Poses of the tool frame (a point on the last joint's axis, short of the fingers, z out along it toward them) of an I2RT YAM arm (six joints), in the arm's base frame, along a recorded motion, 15 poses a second.
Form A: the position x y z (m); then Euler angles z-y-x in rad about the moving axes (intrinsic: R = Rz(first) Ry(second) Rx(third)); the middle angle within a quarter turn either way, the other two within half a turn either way.
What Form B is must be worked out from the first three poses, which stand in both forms.
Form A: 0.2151, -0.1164, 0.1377, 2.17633, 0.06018, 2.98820
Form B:
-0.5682, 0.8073, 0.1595, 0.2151
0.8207, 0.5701, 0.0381, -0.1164
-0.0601, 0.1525, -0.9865, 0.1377
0, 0, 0, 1

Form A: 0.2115, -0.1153, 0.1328, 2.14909, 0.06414, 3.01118
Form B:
-0.5455, 0.8257, 0.1436, 0.2115
0.8357, 0.5489, 0.0179, -0.1153
-0.0641, 0.1298, -0.9895, 0.1328
0, 0, 0, 1

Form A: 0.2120, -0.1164, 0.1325, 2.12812, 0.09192, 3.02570
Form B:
-0.5267, 0.8374, 0.1464, 0.2120
0.8451, 0.5344, -0.0162, -0.1164
-0.0918, 0.1151, -0.9891, 0.1325
0, 0, 0, 1

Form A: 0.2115, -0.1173, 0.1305, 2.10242, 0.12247, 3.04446
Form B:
-0.5031, 0.8519, 0.1452, 0.2115
0.8555, 0.5148, -0.0556, -0.1173
-0.1222, 0.0963, -0.9878, 0.1305
0, 0, 0, 1

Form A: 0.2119, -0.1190, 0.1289, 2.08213, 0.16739, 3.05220
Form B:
-0.4825, 0.8613, 0.1591, 0.2119
0.8599, 0.5004, -0.1010, -0.1190
-0.1666, 0.0880, -0.9821, 0.1289
0, 0, 0, 1

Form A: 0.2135, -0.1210, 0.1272, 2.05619, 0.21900, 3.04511
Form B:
-0.4554, 0.8706, 0.1861, 0.2135
0.8634, 0.4829, -0.1463, -0.1210
-0.2173, 0.0940, -0.9716, 0.1272
0, 0, 0, 1

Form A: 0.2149, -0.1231, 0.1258, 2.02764, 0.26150, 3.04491
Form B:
-0.4261, 0.8822, 0.2001, 0.2149
0.8669, 0.4615, -0.1884, -0.1231
-0.2585, 0.0933, -0.9615, 0.1258
0, 0, 0, 1

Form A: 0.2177, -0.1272, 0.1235, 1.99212, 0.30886, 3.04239
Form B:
-0.3896, 0.8957, 0.2141, 0.2177
0.8694, 0.4344, -0.2355, -0.1272
-0.3040, 0.0944, -0.9480, 0.1235
0, 0, 0, 1

